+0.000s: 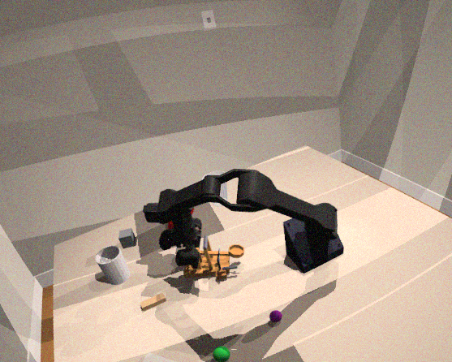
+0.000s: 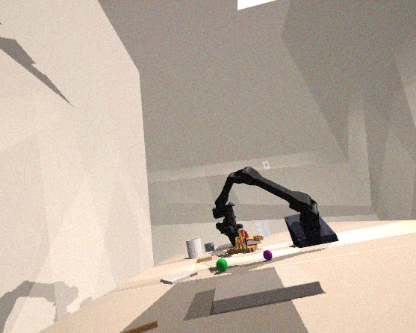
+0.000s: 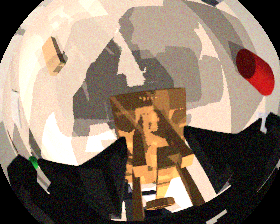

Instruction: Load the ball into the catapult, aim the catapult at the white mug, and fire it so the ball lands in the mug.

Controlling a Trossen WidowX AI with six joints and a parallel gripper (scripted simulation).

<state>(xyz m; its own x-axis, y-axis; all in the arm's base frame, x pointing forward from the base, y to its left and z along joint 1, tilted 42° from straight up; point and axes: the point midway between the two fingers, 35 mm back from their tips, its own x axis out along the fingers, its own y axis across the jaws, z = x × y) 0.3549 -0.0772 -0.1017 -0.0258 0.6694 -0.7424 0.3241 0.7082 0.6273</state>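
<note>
My gripper tip is now 13 cm past the purple ball, 30 cm to the right of it and 2 cm above it. Also, from my gripper tip: wooden block: 16 cm ahead, 8 cm to the left, 3 cm below; then wooden catapult: 6 cm behind, 4 cm to the left, 2 cm above; then white mug: 26 cm ahead, 9 cm to the right.
</note>
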